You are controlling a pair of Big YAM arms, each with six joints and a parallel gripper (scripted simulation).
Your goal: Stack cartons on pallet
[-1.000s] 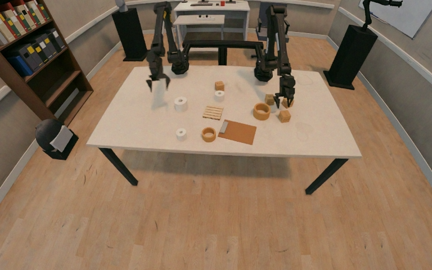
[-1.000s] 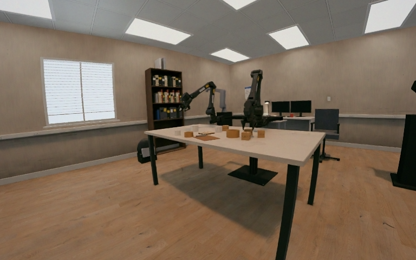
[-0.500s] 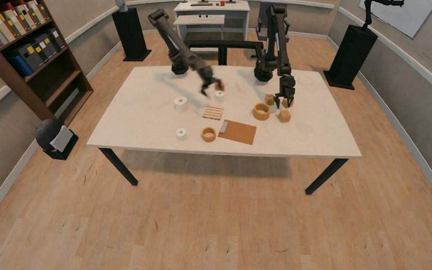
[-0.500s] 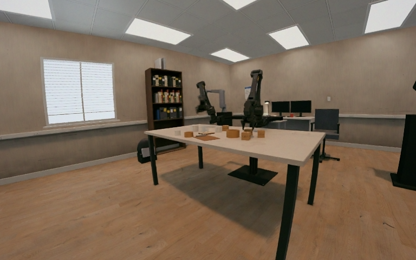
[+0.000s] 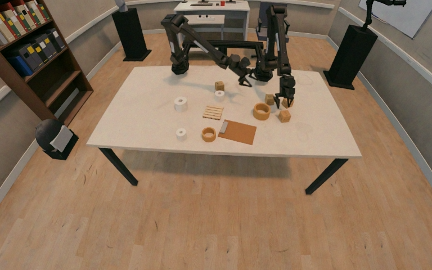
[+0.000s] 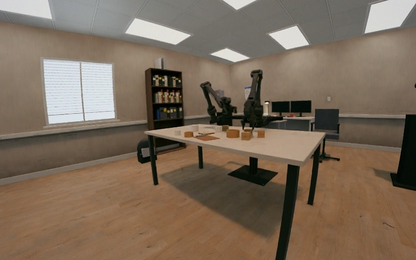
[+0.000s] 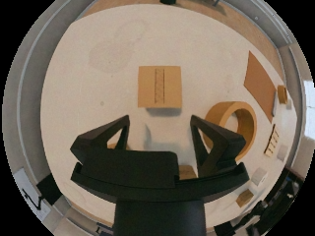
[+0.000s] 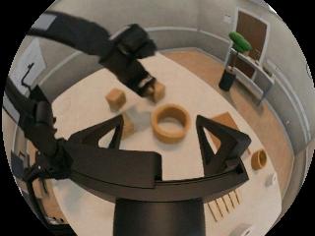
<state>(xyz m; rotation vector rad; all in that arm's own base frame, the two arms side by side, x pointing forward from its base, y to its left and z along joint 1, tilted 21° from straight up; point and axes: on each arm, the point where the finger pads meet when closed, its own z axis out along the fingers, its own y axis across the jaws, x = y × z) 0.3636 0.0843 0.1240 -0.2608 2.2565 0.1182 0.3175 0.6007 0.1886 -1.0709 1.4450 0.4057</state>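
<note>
The carton is 40 mm ahead of my left hand, 20 mm to the left of it and 50 mm below it. The rest, counted from my left hand: wooden pallet 60 mm ahead, 470 mm to the right, 70 mm below.
</note>
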